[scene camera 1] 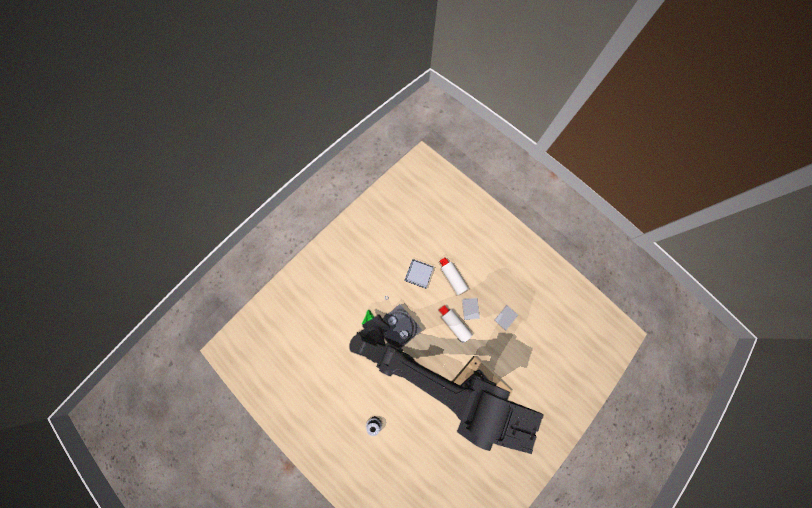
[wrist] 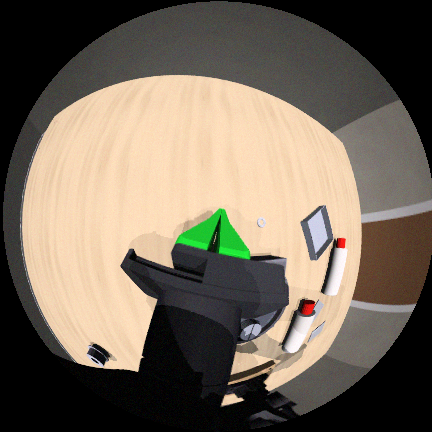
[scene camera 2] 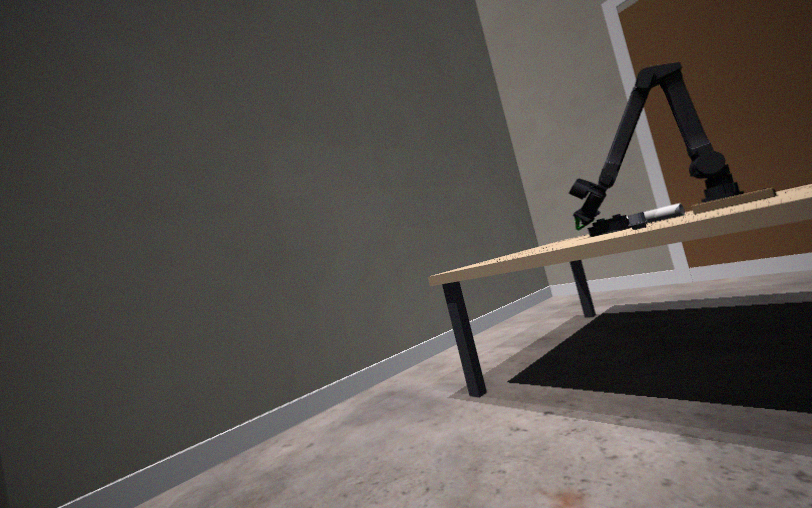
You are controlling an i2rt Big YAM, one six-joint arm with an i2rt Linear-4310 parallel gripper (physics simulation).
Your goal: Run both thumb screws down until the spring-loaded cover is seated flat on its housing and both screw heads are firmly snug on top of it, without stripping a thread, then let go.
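Where they show: gripper, between the fingertips: (scene camera 1: 368, 310) (wrist: 220, 212) (scene camera 2: 577, 229); arm's base, origin of its link: (wrist: 244, 383) (scene camera 2: 723, 199).
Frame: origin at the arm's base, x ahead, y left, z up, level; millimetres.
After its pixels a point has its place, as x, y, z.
Observation:
My gripper (scene camera 1: 368, 316) @(458, 129, 18) (scene camera 2: 579, 224) @(458, 129, 18) (wrist: 220, 212) @(458, 129, 18) is shut, its green fingertips together with nothing between them. It is low over the table, just beside the dark housing with its round cover (scene camera 1: 408, 323) (scene camera 2: 609, 225) @(316, 143, 4), on the side away from the arm's base. Two silvery slotted screw heads show on the cover in scene camera 1: one screw (scene camera 1: 392, 320) @(376, 81, 39) is nearer the fingers, the other screw (scene camera 1: 403, 334) @(313, 80, 40) nearer the arm. In the wrist view one screw head (wrist: 250, 330) @(315, 81, 40) shows; the gripper body hides the other and much of the cover. Whether the cover sits flat cannot be told.
Two white bottles with red caps (scene camera 1: 453, 277) @(362, -196, 23) (scene camera 1: 456, 325) @(219, -91, 23) (wrist: 336, 270) @(363, -183, 12) (wrist: 300, 330) @(235, -77, 17), a square tray (scene camera 1: 419, 273) @(458, -112, -25) (wrist: 318, 232) @(455, -121, -25) and two grey plates (scene camera 1: 471, 308) @(226, -185, -23) (scene camera 1: 506, 316) @(115, -274, -23) lie beyond the housing. A small ring (scene camera 1: 386, 297) @(464, 51, -25) (wrist: 257, 223) @(457, 55, -25) lies near the fingers. A black-and-silver round part (scene camera 1: 373, 425) @(129, 353, 24) (wrist: 97, 355) stands apart.

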